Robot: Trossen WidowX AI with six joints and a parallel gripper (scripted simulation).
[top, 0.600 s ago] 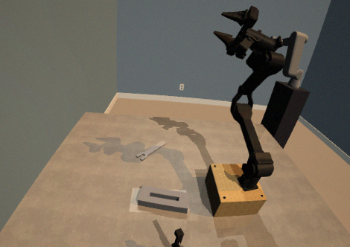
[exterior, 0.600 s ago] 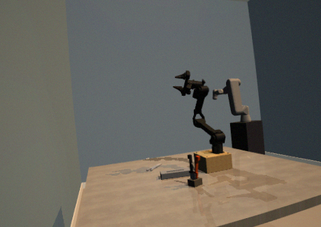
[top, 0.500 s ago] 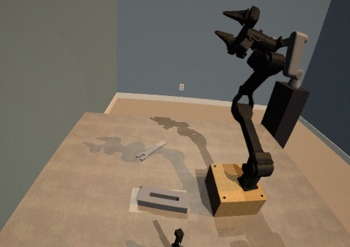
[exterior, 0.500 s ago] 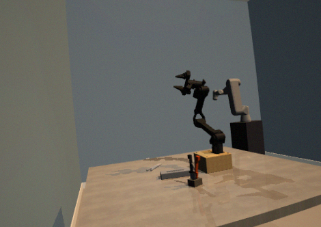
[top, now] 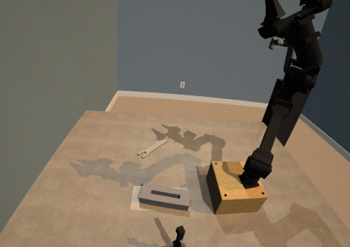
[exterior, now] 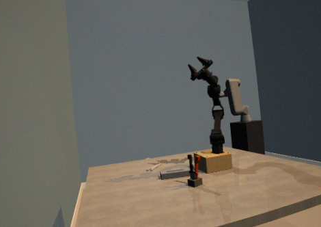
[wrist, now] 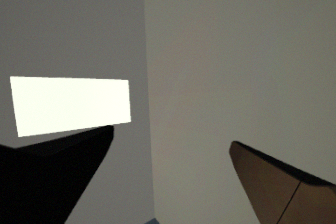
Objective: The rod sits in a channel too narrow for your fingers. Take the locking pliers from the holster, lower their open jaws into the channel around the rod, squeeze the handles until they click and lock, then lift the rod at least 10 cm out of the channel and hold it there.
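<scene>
The orange handle is 610 mm below my gripper tip, 230 mm to the left of it and 190 mm ahead of it. From my gripper tip the other things lie so: grey channel block 690 mm below, 200 mm ahead, 10 mm to the right; dark holster 700 mm below, 210 mm to the left, 200 mm ahead; metal rod 700 mm below, 200 mm ahead, 10 mm to the right.
</scene>
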